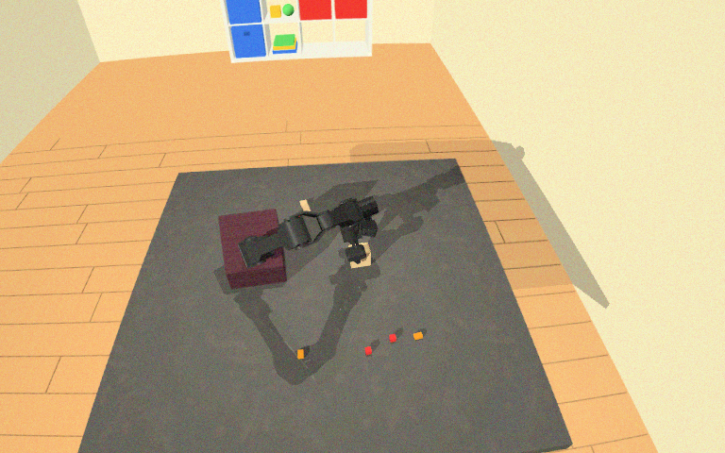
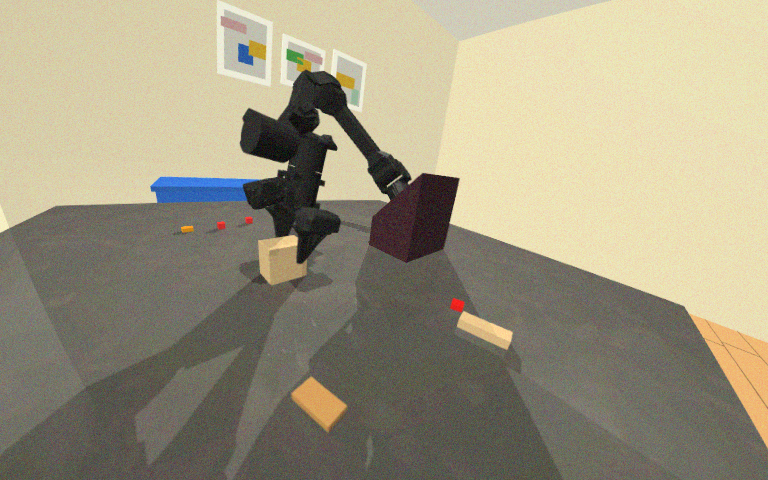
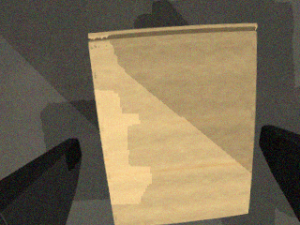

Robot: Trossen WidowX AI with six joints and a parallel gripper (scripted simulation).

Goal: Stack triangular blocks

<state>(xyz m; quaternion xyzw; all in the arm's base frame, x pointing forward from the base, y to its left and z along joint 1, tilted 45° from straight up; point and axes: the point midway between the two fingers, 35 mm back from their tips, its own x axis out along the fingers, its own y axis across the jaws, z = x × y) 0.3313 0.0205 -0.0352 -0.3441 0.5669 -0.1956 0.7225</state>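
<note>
Now: gripper tip 1 cm below the triangular block and 1 cm past it. Round my gripper tip: tan bar 30 cm to the left, 18 cm behind, 3 cm below.
</note>
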